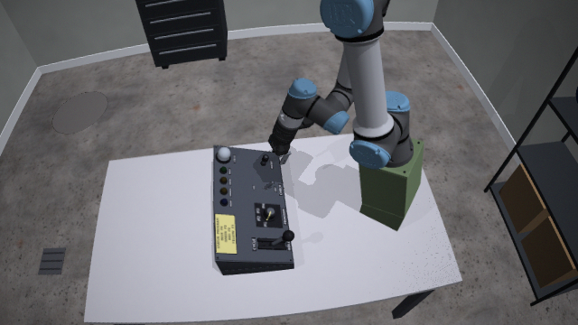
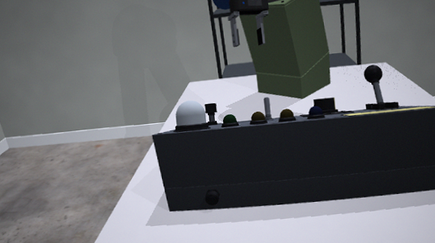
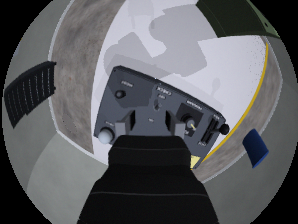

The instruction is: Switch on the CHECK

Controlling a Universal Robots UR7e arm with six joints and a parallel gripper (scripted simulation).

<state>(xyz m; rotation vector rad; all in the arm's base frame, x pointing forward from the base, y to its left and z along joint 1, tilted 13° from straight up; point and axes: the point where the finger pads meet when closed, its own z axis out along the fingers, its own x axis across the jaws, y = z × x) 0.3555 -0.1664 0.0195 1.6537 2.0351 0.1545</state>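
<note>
Right now the thin metal toggle is 150 mm below my hand, 60 mm ahead of it and 10 mm to the left of it. The rest, counted from my hand: dark console (170 mm below, 100 mm ahead, 60 mm to the left); ball-topped lever (250 mm to the left, 140 mm below, 90 mm ahead); rotary selector (150 mm below, 140 mm to the left, 90 mm ahead).
</note>
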